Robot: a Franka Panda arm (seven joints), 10 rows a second.
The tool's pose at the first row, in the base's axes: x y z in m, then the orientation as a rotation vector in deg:
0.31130, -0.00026, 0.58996, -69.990, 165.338, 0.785
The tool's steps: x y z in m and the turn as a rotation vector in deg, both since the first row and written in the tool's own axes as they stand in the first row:
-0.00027, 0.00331, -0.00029, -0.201, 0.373, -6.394
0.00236, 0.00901, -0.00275, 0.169, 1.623, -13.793
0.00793, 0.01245, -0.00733, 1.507, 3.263, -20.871
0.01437, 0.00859, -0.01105, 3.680, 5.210, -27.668
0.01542, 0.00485, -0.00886, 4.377, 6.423, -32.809
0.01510, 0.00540, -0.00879, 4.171, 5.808, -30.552
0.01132, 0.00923, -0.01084, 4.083, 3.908, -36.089
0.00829, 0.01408, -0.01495, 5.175, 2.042, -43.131
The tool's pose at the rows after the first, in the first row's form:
0.30911, 0.00223, 0.59027, -79.278, 161.530, 0.808
0.30318, 0.00429, 0.59273, 89.115, -155.341, 0.537
0.29681, 0.00263, 0.59727, 97.991, -148.721, 3.475
0.29509, -0.00472, 0.60090, 106.027, -141.811, 7.717
0.29705, -0.00805, 0.59868, 111.739, -136.212, 9.381
0.29688, -0.00744, 0.59861, 109.332, -138.787, 8.751
0.29675, -0.00208, 0.60072, 117.058, -134.698, 7.576
0.29536, 0.00342, 0.60489, -125.542, 127.704, -8.027

